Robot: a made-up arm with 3 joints.
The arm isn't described. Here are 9 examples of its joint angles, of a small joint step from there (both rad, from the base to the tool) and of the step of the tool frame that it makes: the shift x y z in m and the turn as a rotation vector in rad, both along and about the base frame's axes.
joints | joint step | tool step
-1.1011 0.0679 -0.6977 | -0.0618 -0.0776 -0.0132 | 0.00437 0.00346 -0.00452 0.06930 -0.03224 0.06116
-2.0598 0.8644 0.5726 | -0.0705 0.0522 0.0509 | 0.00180 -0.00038 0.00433 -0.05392 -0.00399 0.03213
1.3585 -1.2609 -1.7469 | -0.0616 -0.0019 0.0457 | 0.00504 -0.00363 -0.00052 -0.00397 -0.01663 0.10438
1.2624 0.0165 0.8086 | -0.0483 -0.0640 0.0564 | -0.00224 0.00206 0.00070 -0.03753 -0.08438 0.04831
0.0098 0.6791 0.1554 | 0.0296 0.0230 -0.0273 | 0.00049 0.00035 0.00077 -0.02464 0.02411 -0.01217
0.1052 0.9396 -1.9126 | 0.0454 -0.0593 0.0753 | -0.00803 0.00316 -0.00657 0.04894 -0.06941 -0.10474
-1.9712 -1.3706 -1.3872 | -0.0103 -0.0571 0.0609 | -0.00672 0.00399 0.00238 0.05167 0.04593 0.06856
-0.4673 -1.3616 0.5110 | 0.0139 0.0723 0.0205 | -0.00319 -0.00229 -0.00089 -0.03669 0.05803 0.00658
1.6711 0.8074 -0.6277 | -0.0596 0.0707 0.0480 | -0.00127 0.00048 0.00590 0.06573 -0.02486 0.02515
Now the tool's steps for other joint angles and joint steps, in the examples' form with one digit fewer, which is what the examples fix.
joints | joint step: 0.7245 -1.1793 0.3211 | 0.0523 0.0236 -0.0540
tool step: 0.0014 -0.0057 -0.0019 0.0009 0.0395 -0.1008
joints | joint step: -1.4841 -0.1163 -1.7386 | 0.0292 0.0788 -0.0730
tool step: 0.0010 -0.0047 0.0092 -0.0860 -0.0782 -0.0337
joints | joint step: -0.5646 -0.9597 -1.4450 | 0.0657 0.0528 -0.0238
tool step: -0.0043 -0.0065 0.0005 -0.0477 0.0345 -0.0838
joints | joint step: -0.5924 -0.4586 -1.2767 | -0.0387 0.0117 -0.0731
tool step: 0.0018 -0.0042 0.0027 -0.0632 -0.0283 0.0074
